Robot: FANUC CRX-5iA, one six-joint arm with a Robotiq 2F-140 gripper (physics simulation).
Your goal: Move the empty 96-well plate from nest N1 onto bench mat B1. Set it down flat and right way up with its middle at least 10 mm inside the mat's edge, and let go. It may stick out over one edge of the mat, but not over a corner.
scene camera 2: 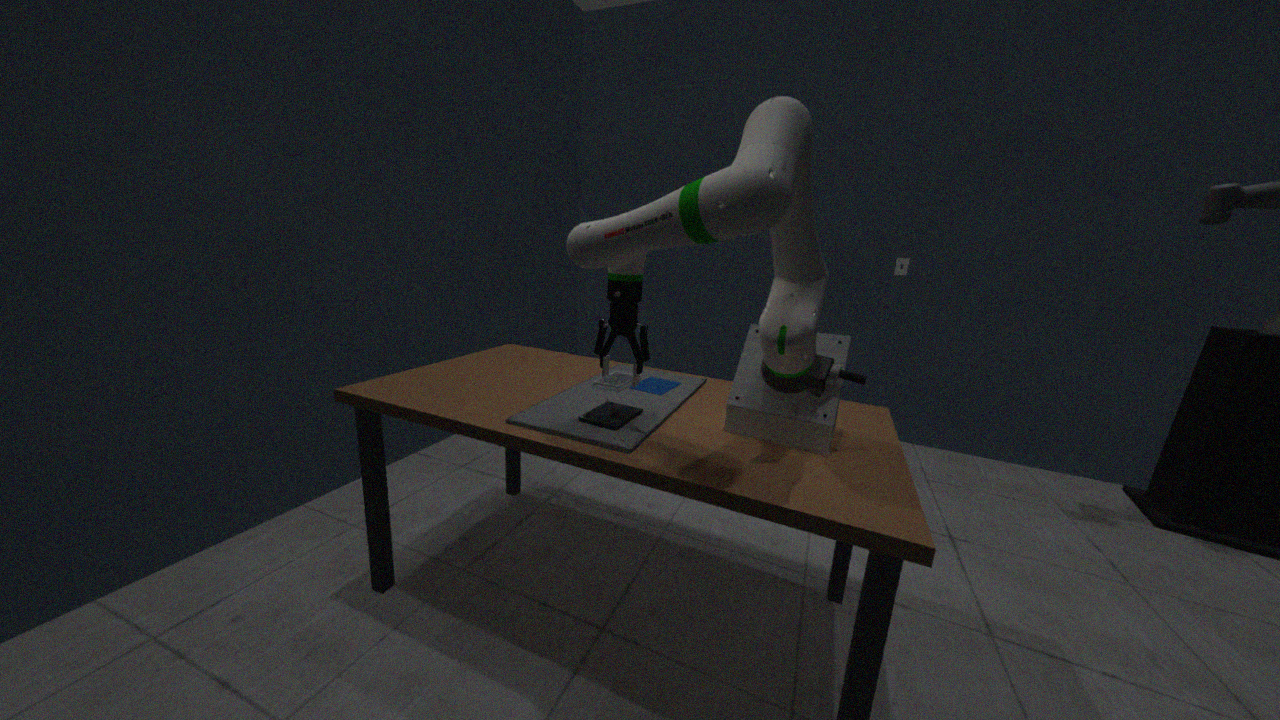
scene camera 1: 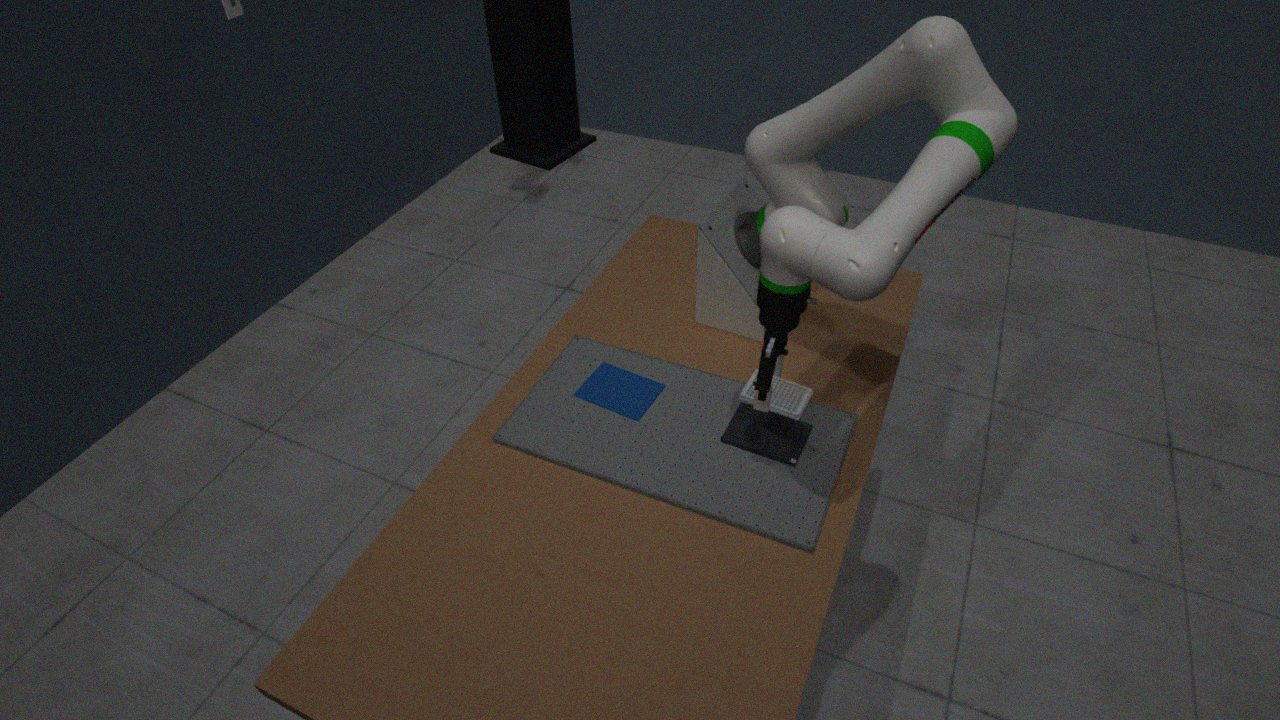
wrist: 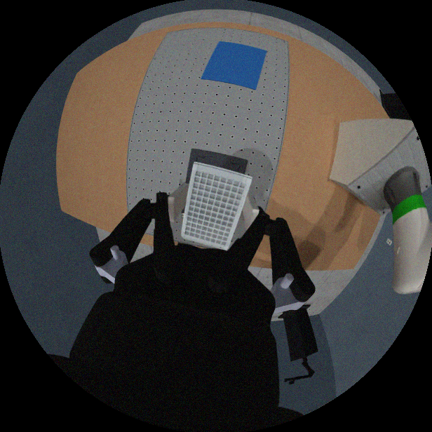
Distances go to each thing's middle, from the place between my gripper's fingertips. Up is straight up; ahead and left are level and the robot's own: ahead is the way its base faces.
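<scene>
Positions from my hand: white 96-well plate (scene camera 1: 789,399), 20 mm to the left and 10 mm above; dark nest N1 (scene camera 1: 767,434), 10 mm ahead, 20 mm to the left and 100 mm below; blue bench mat B1 (scene camera 1: 618,390), 70 mm ahead, 330 mm to the right and 100 mm below. Going by their middles, of the things named here the white 96-well plate is the nearest to my hand and the blue bench mat B1 is the farthest from my hand.
</scene>
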